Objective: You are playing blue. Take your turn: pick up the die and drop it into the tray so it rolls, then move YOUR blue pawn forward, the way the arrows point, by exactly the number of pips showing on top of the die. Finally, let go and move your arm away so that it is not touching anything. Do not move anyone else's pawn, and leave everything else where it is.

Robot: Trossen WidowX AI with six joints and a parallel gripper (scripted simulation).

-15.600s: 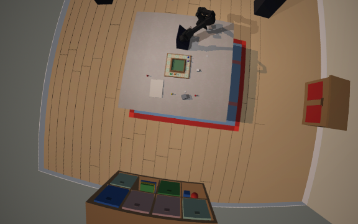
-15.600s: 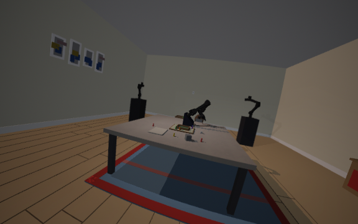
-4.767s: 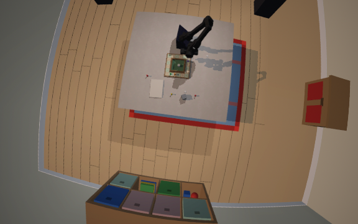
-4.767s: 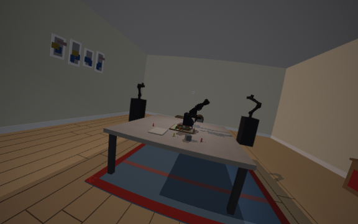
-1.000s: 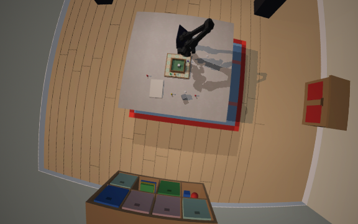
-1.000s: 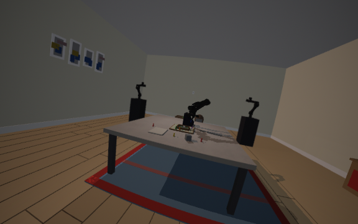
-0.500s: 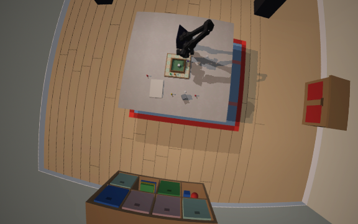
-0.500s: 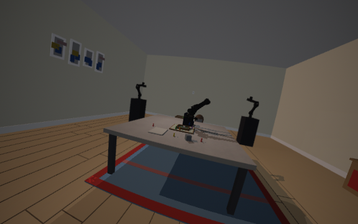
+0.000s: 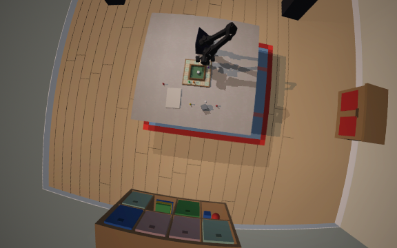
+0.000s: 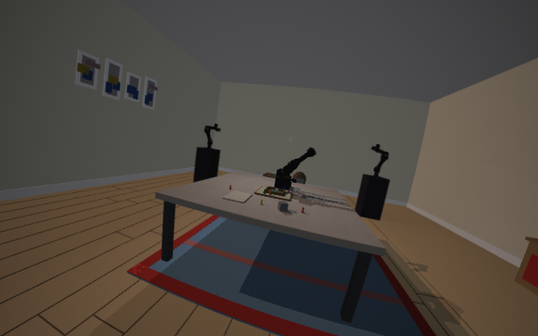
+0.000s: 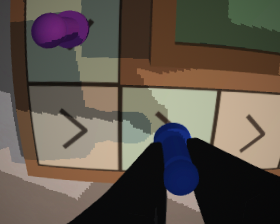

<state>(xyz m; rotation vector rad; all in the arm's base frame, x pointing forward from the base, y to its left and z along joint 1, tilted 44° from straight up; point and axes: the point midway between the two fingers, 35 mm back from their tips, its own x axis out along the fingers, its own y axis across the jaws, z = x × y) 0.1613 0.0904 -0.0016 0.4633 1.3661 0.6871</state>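
The blue pawn lies 1 cm above my gripper tip. Also, from my gripper tip: die: 12 cm ahead, 5 cm to the right, 1 cm below; green tray: 11 cm ahead, 6 cm to the right, 3 cm below; grey block: 47 cm ahead, 5 cm to the left, 1 cm below.
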